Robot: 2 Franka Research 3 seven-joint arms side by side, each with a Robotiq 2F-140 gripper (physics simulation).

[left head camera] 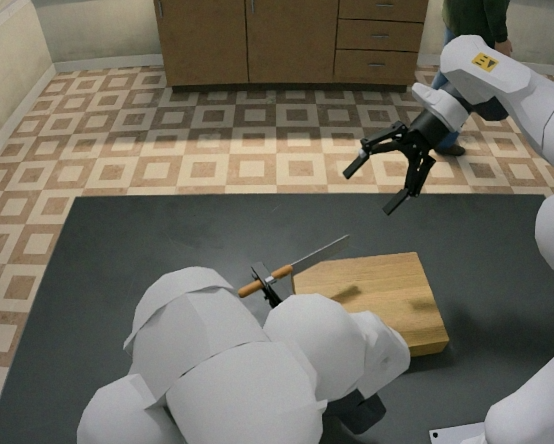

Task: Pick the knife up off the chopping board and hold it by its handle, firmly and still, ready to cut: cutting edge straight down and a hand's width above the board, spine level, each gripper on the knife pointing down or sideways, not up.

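The knife [282, 272] has a wooden handle and a thin grey blade. It is held in the air left of the chopping board [385, 280], its blade pointing up and right in the picture, past the board's upper left corner. A thin bright line runs along the blade's upper side and part of the blade's face shows below it; its exact tilt and height are hard to tell. My left gripper [269, 280] is shut on the middle of the handle, with most of the gripper hidden behind the white arm. My right gripper [375, 185] is open and empty, above the table's far edge.
The dark table [150, 225] bears the board. My left arm [240, 380] covers much of the lower left and overlaps the board's lower left part. A white plate [455, 433] lies at the lower right. A person [472, 20] and brown cabinets [292, 40] are beyond the table.
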